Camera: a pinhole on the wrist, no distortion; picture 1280 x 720 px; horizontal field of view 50.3 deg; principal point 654.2 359.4 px. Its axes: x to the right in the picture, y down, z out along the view. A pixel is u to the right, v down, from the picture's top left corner.
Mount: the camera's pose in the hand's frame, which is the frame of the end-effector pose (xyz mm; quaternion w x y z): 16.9 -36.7 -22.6 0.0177 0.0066 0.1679 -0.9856
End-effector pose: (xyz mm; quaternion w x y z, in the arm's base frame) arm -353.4 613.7 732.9 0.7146 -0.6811 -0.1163 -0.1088
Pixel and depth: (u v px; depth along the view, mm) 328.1 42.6 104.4
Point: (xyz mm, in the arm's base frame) -331.7 695.8 794.5
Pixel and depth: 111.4 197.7 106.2
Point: -318.3 693.5 810.4
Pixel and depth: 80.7 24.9 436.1
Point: -201.0 1037.9 883.3
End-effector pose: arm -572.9 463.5 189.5 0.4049 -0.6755 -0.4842 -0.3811
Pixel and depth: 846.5 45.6 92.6
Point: -609.5 539.6 172.9
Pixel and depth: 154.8 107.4 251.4
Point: -589.5 727.1 209.7
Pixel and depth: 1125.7 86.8 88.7
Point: -616.9 529.3 159.5
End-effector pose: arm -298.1 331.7 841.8 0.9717 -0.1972 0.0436 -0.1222
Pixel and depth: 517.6 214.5 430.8
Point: -221.2 346.3 1260.1
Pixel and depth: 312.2 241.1 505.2
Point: -136.7 330.5 1331.7
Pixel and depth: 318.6 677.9 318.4
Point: -217.9 215.0 1154.8
